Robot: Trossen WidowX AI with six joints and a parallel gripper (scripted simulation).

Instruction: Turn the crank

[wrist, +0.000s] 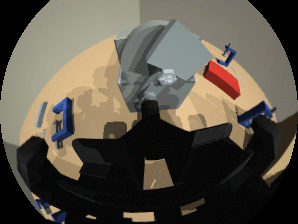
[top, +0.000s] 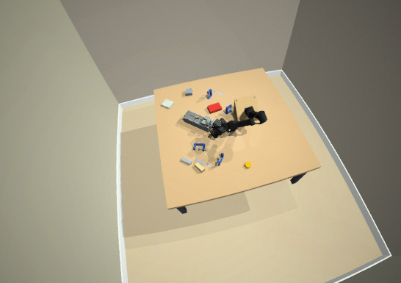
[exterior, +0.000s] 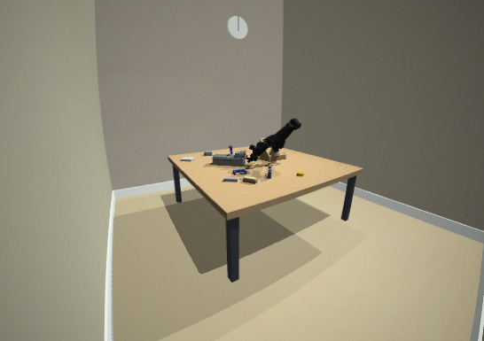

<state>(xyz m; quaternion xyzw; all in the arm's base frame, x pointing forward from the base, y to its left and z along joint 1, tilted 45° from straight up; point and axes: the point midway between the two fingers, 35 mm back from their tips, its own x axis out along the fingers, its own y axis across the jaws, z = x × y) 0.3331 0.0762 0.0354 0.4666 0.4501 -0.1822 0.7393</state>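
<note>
Right now my gripper tip is 1 cm past the dark crank handle, 1 cm to the right of it and 3 cm below it. From my gripper tip the other things lie so: red pointer 11 cm ahead, 12 cm to the right, 5 cm above; then tan block 19 cm ahead, 31 cm to the left, 2 cm below; then yellow disc 19 cm behind, 40 cm to the left, 3 cm below.
</note>
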